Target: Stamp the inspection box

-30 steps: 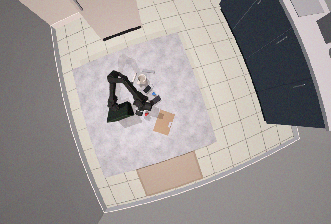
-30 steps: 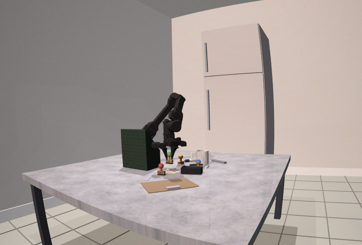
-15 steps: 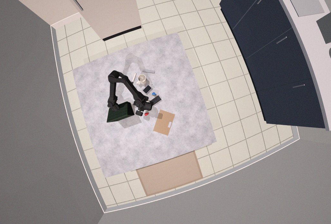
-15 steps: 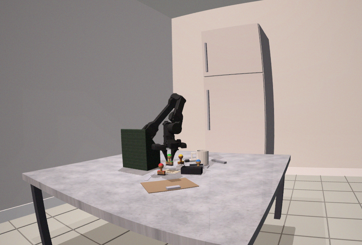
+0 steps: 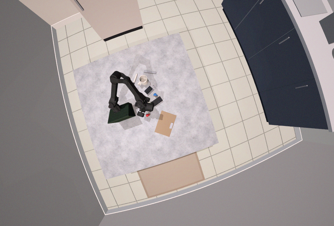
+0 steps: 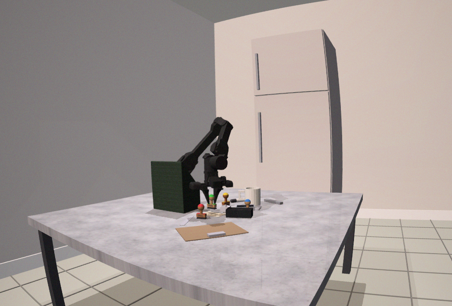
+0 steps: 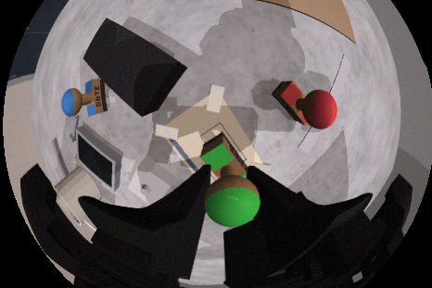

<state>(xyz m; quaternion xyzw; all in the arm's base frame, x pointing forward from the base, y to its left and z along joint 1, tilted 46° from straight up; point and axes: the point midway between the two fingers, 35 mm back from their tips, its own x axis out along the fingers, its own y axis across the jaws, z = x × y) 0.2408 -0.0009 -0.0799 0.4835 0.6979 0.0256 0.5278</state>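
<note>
The cream card is 5 cm below my gripper tip and 1 cm to the left of it. Round my gripper tip: green-knobbed PASS stamp (right at my gripper tip); red-knobbed stamp (8 cm to the right, 3 cm below, 1 cm behind); blue-knobbed stamp (14 cm ahead, 9 cm to the left, 3 cm below).
</note>
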